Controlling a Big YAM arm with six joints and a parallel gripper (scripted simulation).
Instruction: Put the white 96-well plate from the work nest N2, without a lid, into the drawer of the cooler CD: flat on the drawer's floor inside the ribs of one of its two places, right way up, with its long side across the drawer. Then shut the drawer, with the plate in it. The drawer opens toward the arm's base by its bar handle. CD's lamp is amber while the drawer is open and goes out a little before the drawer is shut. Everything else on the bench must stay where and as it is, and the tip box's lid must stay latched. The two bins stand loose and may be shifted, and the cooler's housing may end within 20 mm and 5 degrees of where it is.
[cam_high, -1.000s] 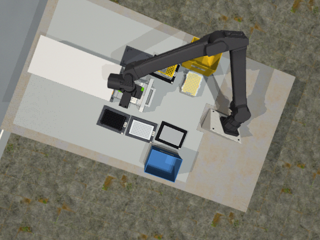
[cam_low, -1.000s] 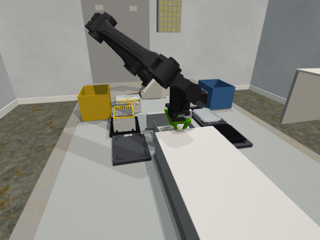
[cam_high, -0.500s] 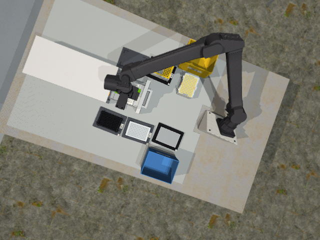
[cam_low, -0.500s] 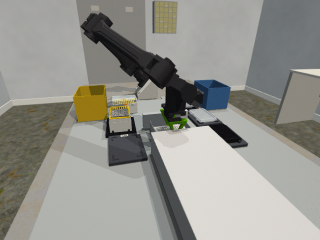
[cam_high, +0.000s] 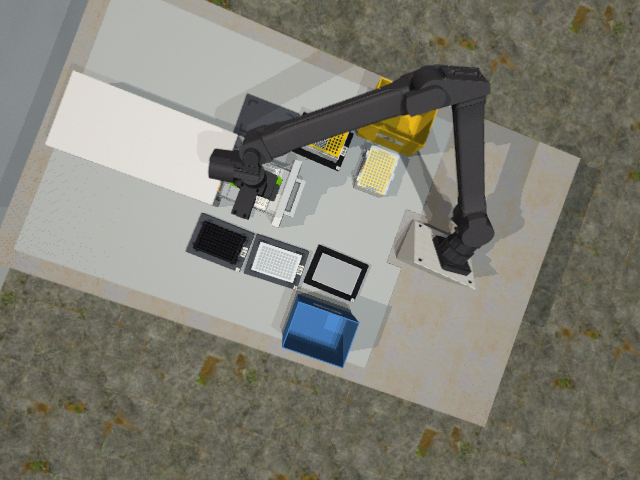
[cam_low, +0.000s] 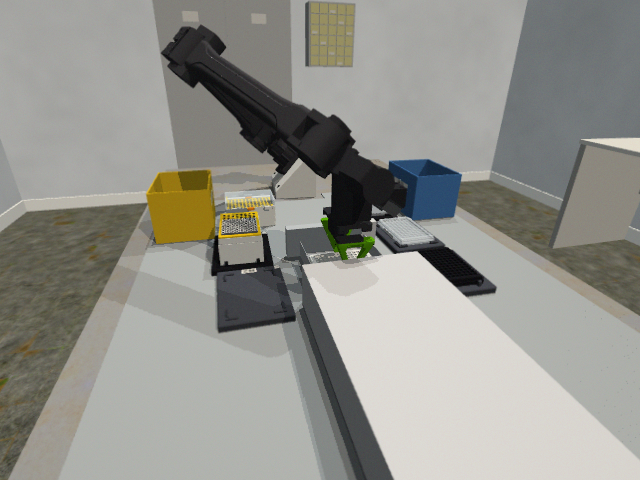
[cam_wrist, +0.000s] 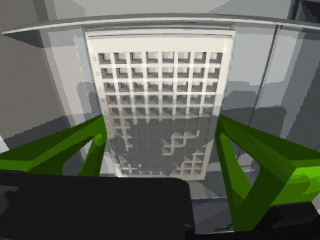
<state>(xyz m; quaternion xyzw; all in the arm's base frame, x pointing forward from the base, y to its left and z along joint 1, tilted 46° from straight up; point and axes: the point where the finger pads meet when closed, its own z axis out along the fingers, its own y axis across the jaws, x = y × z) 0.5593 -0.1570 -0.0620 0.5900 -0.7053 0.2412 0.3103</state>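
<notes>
The white 96-well plate lies 1 cm below my hand. Round my hand: cooler CD (17 cm ahead, 2 cm to the right); then black plate (7 cm ahead, 19 cm to the left, 1 cm below); then cooler's drawer (4 cm ahead, 1 cm to the right, 1 cm below).
</notes>
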